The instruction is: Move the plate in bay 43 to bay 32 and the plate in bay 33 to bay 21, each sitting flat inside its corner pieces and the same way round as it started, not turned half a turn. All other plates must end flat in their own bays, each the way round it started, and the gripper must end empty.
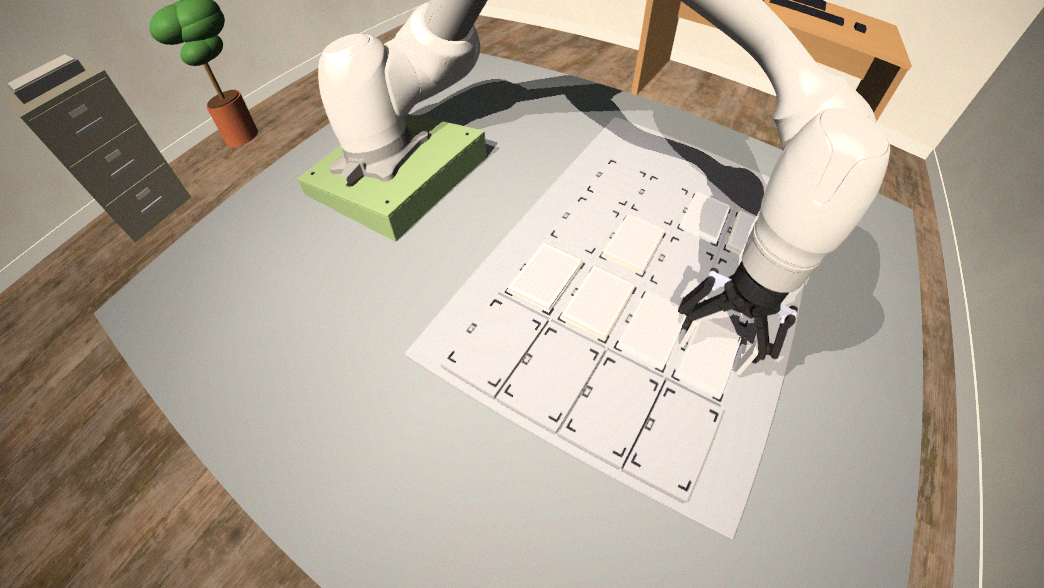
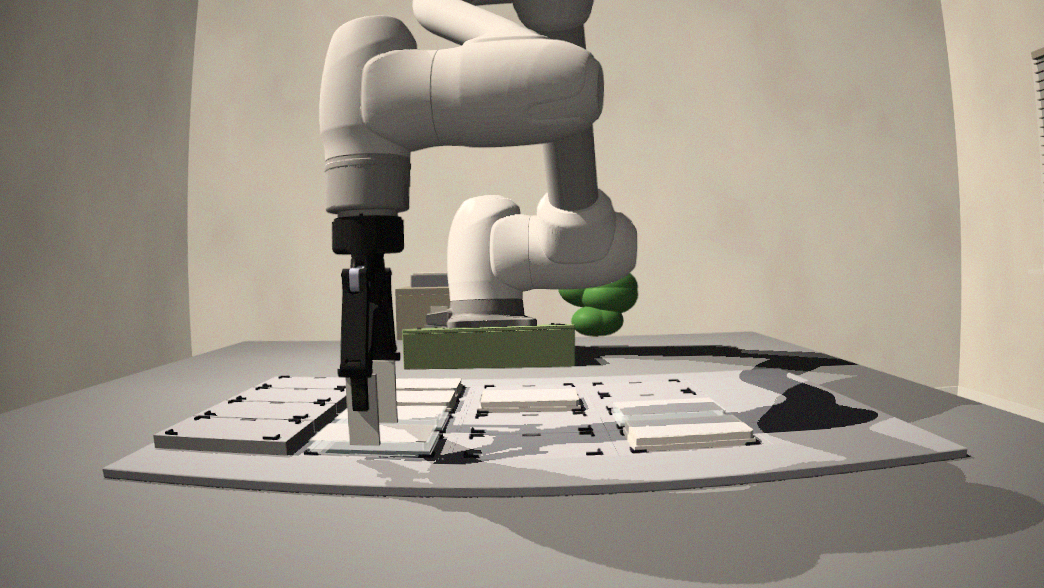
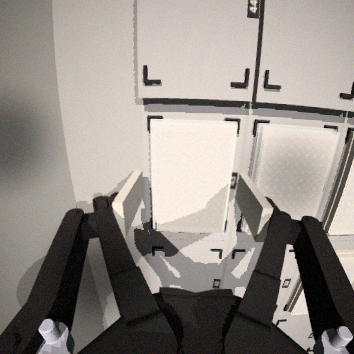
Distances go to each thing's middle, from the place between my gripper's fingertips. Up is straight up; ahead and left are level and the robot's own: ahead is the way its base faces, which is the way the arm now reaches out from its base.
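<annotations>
You'd find bay 21 [image 2: 600, 404] 360 mm to the left of my hand, 150 mm behind it and 20 mm below it. Bay 32 [image 1: 686, 264] is also 20 mm below my hand, but it's 180 mm to the left of it and 80 mm behind. And bay 44 [image 1: 670, 454], that's 160 mm to the right of my hand, 10 mm below it and 30 mm behind it.
</annotations>
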